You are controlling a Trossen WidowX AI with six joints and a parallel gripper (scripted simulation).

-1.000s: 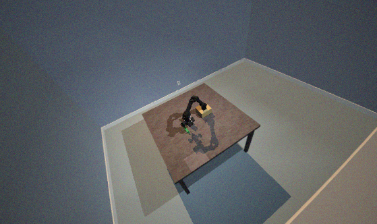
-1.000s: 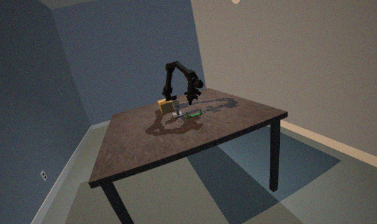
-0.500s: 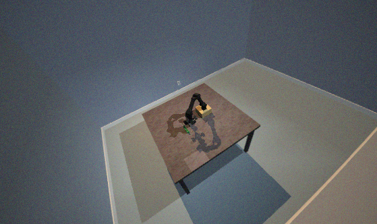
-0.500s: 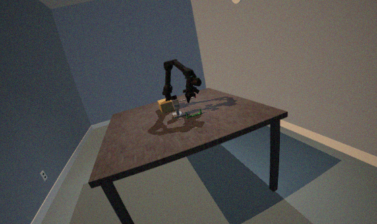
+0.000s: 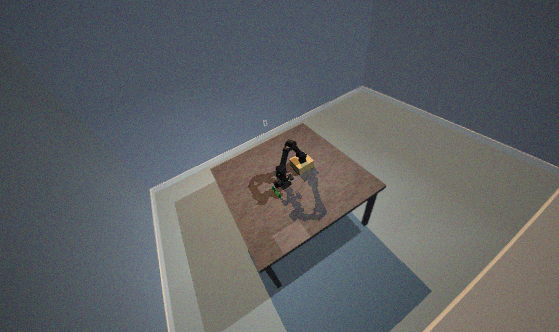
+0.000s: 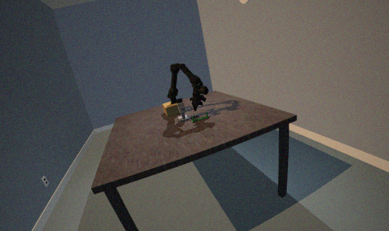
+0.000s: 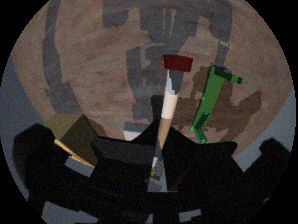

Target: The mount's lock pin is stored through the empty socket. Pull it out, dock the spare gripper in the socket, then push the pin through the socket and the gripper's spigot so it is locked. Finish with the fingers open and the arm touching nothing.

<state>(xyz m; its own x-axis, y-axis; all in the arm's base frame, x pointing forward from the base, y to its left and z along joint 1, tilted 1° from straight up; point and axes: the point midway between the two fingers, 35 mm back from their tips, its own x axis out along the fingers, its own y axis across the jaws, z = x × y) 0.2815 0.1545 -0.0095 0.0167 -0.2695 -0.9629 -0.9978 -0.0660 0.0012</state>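
My gripper tip is now 110 mm to the left of the grey post. The rest, counted from my gripper tip: green strip 90 mm ahead, 20 mm to the left, 30 mm below; spare gripper 10 mm behind, 110 mm to the right, 80 mm above.
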